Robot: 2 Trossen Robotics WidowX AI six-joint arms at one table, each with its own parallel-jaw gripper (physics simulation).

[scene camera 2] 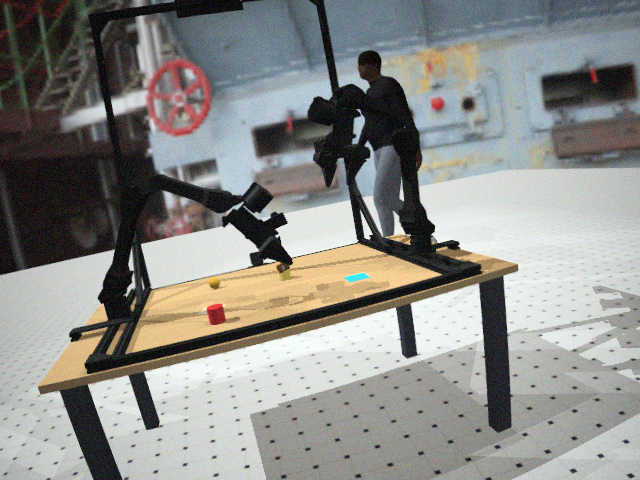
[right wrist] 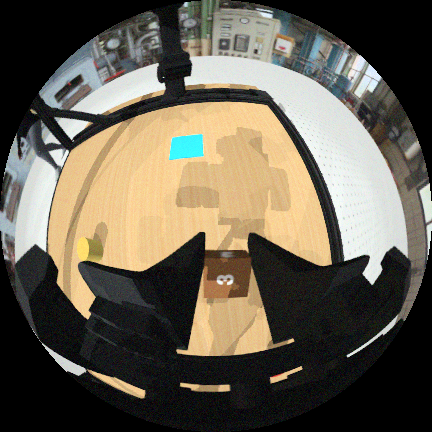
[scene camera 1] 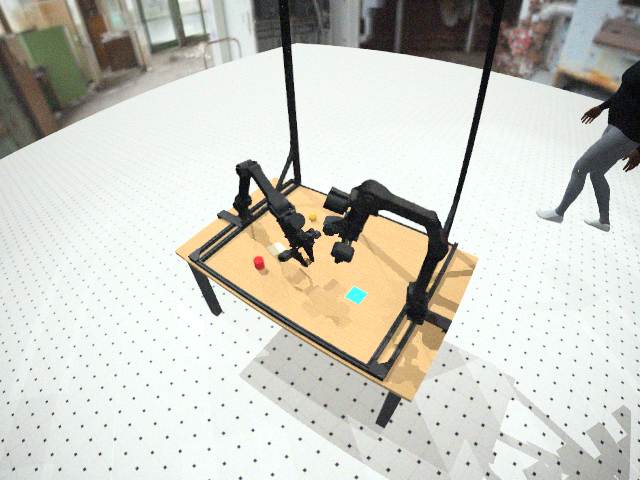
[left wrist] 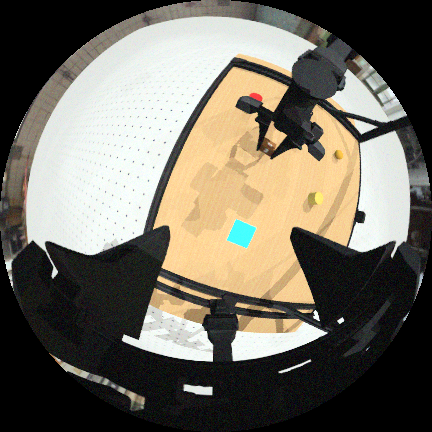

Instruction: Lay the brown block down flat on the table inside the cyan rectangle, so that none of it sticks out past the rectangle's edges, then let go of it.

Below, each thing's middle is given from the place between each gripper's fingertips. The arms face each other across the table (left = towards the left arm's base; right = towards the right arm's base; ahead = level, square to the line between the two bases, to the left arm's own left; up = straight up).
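Scene:
My right hand is 10 cm above the cyan rectangle (right wrist: 184,146), and it is also 19 cm to the right of the rectangle and 5 cm beyond it. Going by its middle, the cyan rectangle is nearer to my right hand than to my left gripper.
As for my left gripper, it is 280 mm above the cyan rectangle, 80 mm past it and 30 mm to the right of it.

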